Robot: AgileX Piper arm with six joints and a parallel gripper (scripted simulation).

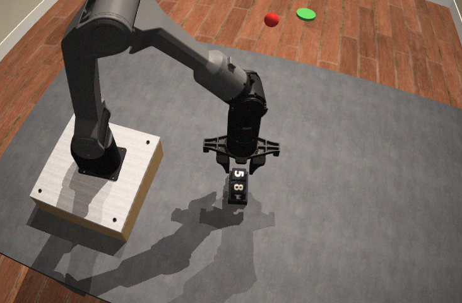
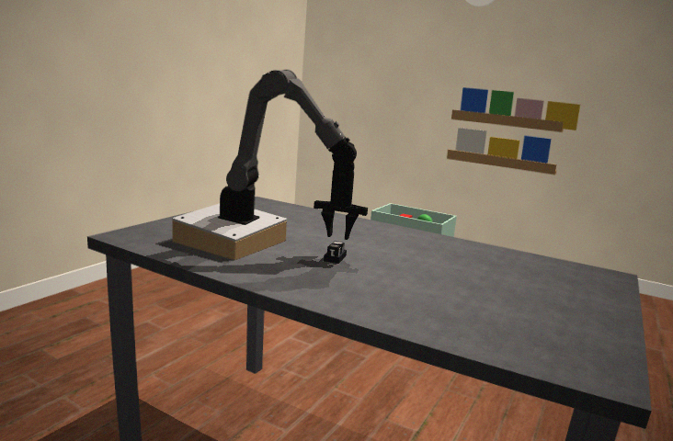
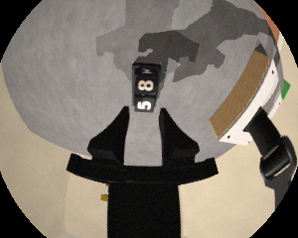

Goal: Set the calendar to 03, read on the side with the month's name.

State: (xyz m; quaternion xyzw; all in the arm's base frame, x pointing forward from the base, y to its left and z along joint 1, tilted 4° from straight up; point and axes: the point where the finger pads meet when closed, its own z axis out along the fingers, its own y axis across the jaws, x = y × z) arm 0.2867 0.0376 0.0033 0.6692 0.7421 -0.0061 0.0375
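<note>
Now: the black cube 4 cm below my hand. The rest, counted from my hand: dark tray 2 cm to the right, 5 cm below.
</note>
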